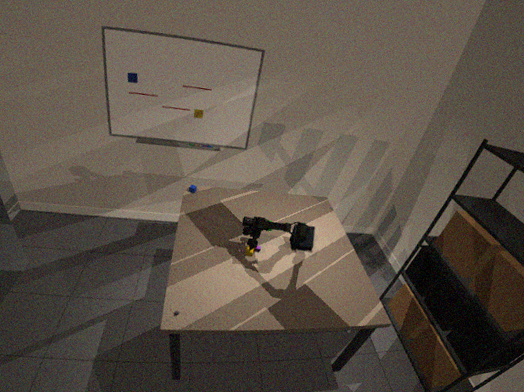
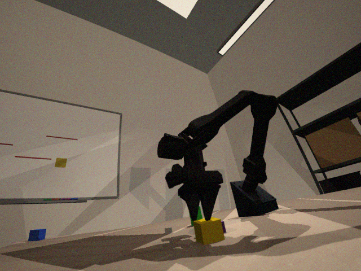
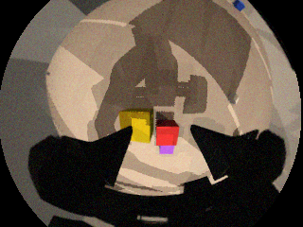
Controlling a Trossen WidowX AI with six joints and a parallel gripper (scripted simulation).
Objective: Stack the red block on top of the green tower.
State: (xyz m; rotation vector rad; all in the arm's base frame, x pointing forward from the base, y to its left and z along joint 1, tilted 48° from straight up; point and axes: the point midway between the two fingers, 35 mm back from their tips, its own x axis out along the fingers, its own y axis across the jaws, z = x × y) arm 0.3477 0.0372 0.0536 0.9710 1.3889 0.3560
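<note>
Now: the red block 2 cm behind my gripper tip and 2 cm below it. The rest, counted from my gripper tip: purple block 5 cm behind, 3 cm below; blue block 42 cm ahead, 64 cm to the right, 2 cm below; yellow block 1 cm ahead, 4 cm to the left, 2 cm below.
</note>
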